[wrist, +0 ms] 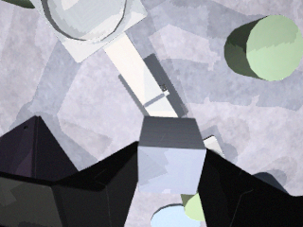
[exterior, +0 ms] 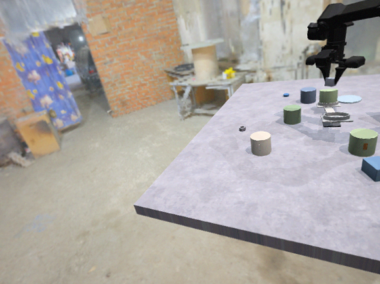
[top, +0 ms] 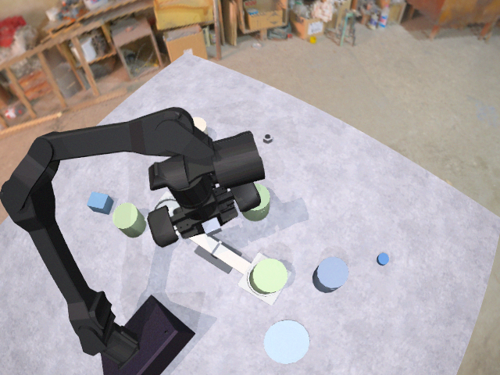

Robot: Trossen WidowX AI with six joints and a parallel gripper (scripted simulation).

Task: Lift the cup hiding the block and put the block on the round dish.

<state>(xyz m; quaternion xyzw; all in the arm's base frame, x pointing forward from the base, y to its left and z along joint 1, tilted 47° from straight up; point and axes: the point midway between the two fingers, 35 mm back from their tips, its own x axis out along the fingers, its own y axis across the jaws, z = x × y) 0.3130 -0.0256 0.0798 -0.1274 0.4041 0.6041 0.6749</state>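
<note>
The pale blue round dish is 60 mm behind my gripper tip, 260 mm to the right of it and 160 mm below it. Round my gripper tip: dark nut: 320 mm ahead, 140 mm to the left, 150 mm below; blue-grey cylinder: 100 mm ahead, 240 mm to the right, 120 mm below; cream cylinder: 190 mm ahead, 310 mm to the left, 120 mm below.
</note>
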